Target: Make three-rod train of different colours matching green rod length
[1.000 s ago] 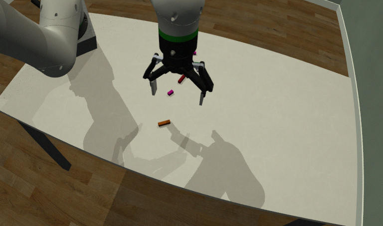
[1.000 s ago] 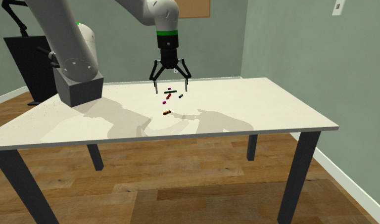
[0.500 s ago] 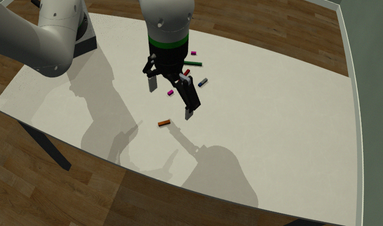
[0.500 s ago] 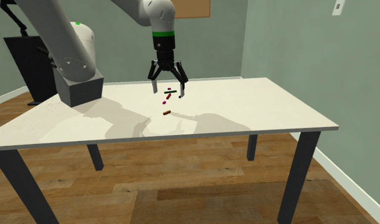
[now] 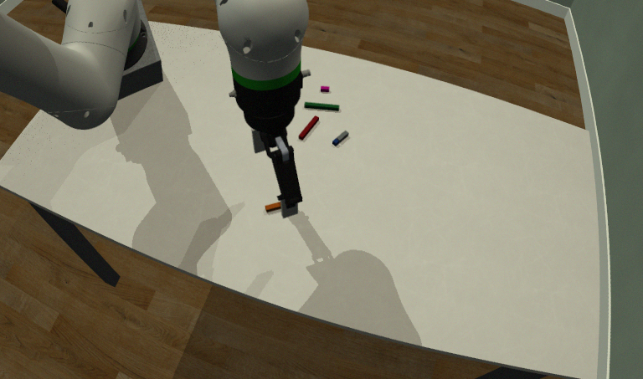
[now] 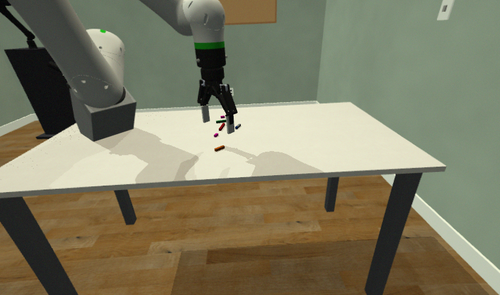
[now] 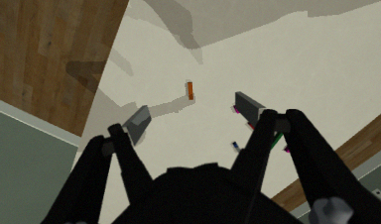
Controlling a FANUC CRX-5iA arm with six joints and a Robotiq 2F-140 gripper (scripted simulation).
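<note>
Now: the orange rod 10 cm below my hand. The rest, counted from my hand: grey rod: 22 cm to the left, 10 cm below, 5 cm ahead; red rod: 21 cm to the left, 10 cm below, 3 cm behind; small blue rod: 19 cm to the left, 10 cm below, 4 cm ahead.
</note>
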